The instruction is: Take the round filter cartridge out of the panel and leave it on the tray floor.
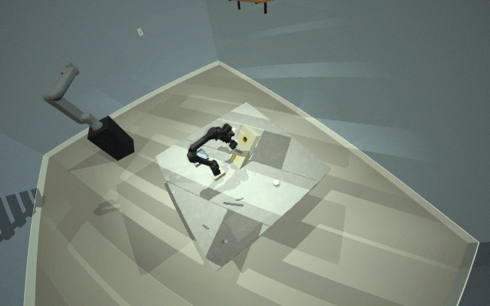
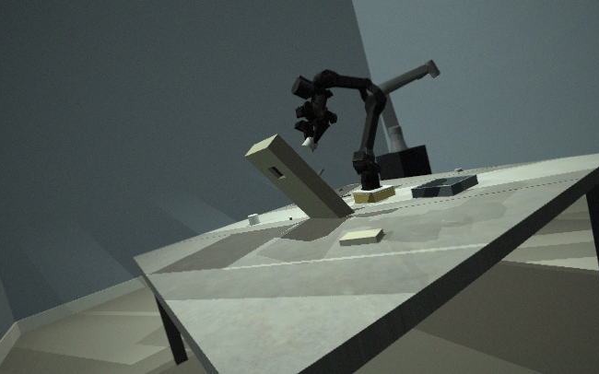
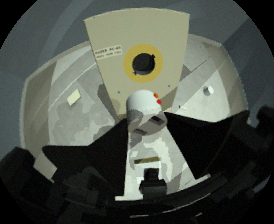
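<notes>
My gripper tip is now 33 cm past the tray, 26 cm above it and 22 cm to the right of it. Also, from my gripper tip: round filter cartridge: right at my gripper tip; then beige block: 37 cm to the left, 26 cm below, 13 cm ahead; then service panel: 11 cm below, 7 cm ahead, 1 cm to the right.
</notes>
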